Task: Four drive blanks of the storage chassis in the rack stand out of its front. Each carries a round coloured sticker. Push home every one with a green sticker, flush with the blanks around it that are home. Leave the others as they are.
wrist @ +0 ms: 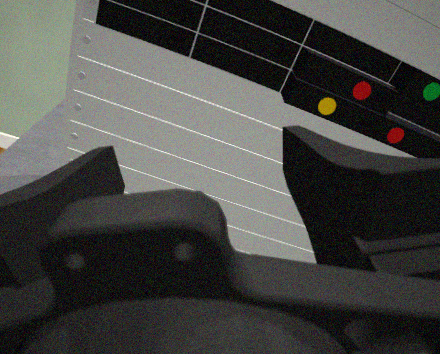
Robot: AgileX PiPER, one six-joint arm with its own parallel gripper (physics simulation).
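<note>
The storage chassis shows at the top and right of the wrist view, a tilted band of black drive blanks parted by thin light lines. A green sticker is on a blank at the right edge of the view. A red sticker is on a blank to its left, and a yellow sticker is further left and slightly lower. Another red sticker is lower right. How far each blank stands out is hard to tell. My gripper is open, its fingers wide apart, below and left of the stickers in view, with nothing between them.
Grey rack panels with light seams lie below the chassis, behind my fingers. A side rail with round holes runs down their left side. A green wall and a grey-blue surface show at the left. Another grey panel lies above the chassis.
</note>
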